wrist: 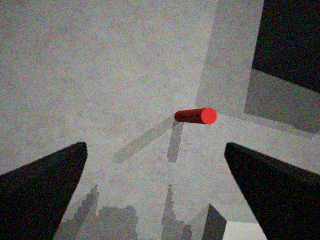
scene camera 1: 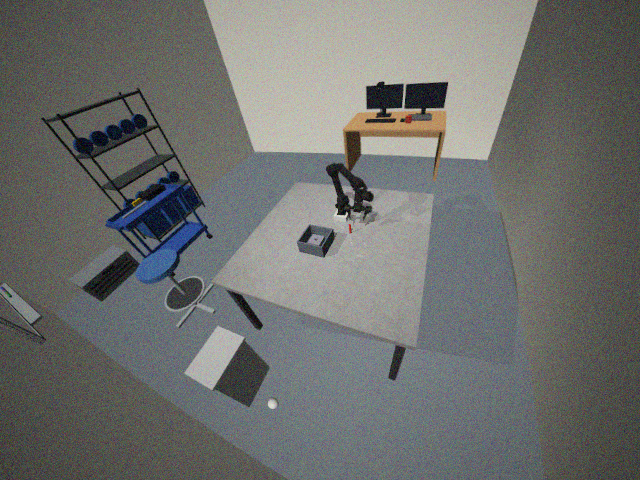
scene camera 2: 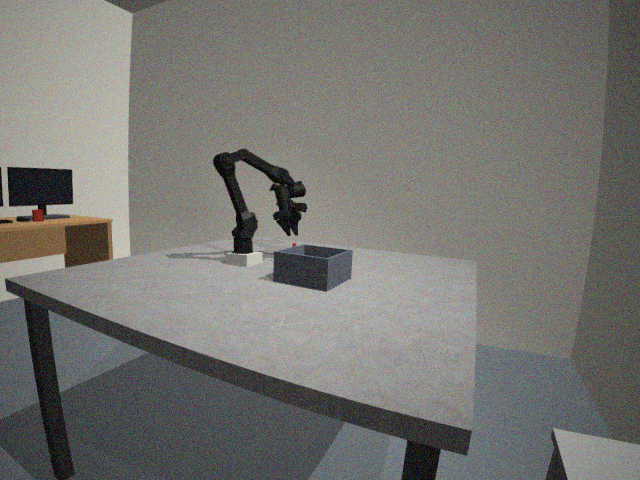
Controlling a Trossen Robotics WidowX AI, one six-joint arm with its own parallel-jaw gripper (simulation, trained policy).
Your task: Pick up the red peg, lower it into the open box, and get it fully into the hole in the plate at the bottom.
In view: my gripper (scene camera 2: 293,235).
My gripper shows as well in the wrist view (wrist: 158,149).
